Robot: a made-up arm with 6 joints. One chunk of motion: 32 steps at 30 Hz.
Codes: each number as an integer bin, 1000 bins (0 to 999) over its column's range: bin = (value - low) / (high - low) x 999, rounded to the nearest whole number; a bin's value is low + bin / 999 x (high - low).
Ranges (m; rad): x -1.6..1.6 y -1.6..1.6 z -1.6..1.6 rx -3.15..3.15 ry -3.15..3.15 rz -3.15..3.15
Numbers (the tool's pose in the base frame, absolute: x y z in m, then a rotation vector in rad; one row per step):
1: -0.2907 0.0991 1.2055 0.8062 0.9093 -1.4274
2: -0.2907 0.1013 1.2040 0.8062 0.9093 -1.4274
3: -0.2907 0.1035 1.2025 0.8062 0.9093 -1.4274
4: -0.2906 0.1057 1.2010 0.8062 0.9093 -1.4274
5: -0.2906 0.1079 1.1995 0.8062 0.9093 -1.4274
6: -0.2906 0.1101 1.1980 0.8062 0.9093 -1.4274
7: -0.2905 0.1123 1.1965 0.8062 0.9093 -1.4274
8: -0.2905 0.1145 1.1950 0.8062 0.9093 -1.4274
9: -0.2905 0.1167 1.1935 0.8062 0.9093 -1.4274
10: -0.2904 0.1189 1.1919 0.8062 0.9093 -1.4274
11: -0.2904 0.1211 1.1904 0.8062 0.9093 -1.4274
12: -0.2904 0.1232 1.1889 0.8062 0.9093 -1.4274
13: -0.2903 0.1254 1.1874 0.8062 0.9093 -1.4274
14: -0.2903 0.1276 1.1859 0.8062 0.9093 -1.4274
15: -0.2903 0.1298 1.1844 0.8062 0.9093 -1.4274
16: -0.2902 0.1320 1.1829 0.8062 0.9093 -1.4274
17: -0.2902 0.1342 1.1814 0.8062 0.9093 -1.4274
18: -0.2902 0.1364 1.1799 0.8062 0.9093 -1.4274
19: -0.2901 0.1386 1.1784 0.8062 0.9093 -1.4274
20: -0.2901 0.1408 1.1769 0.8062 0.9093 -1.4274
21: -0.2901 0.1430 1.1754 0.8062 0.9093 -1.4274
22: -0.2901 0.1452 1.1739 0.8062 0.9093 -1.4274
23: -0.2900 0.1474 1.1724 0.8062 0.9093 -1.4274
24: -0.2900 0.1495 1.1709 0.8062 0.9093 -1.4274
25: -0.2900 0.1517 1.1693 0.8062 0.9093 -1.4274
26: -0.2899 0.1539 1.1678 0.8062 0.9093 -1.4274
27: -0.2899 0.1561 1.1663 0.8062 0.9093 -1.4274
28: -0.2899 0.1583 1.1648 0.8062 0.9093 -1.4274
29: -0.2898 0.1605 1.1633 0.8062 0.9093 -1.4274
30: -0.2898 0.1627 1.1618 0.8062 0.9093 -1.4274
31: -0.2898 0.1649 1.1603 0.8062 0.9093 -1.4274
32: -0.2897 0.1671 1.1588 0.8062 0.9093 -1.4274
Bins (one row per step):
1: 409 530 876 627 644 273
2: 409 531 875 627 644 273
3: 409 532 875 627 644 273
4: 409 532 874 627 644 273
5: 409 533 874 627 644 273
6: 409 534 874 627 644 273
7: 409 535 873 627 644 273
8: 409 535 873 627 644 273
9: 409 536 872 627 644 273
10: 409 537 872 627 644 273
11: 409 537 871 627 644 273
12: 409 538 871 627 644 273
13: 409 539 870 627 644 273
14: 409 539 870 627 644 273
15: 409 540 869 627 644 273
16: 409 541 869 627 644 273
17: 409 541 868 627 644 273
18: 409 542 868 627 644 273
19: 409 543 867 627 644 273
20: 409 543 867 627 644 273
21: 409 544 866 627 644 273
22: 409 545 866 627 644 273
23: 409 546 866 627 644 273
24: 409 546 865 627 644 273
25: 409 547 865 627 644 273
26: 409 548 864 627 644 273
27: 409 548 864 627 644 273
28: 409 549 863 627 644 273
29: 409 550 863 627 644 273
30: 409 550 862 627 644 273
31: 409 551 862 627 644 273
32: 409 552 861 627 644 273

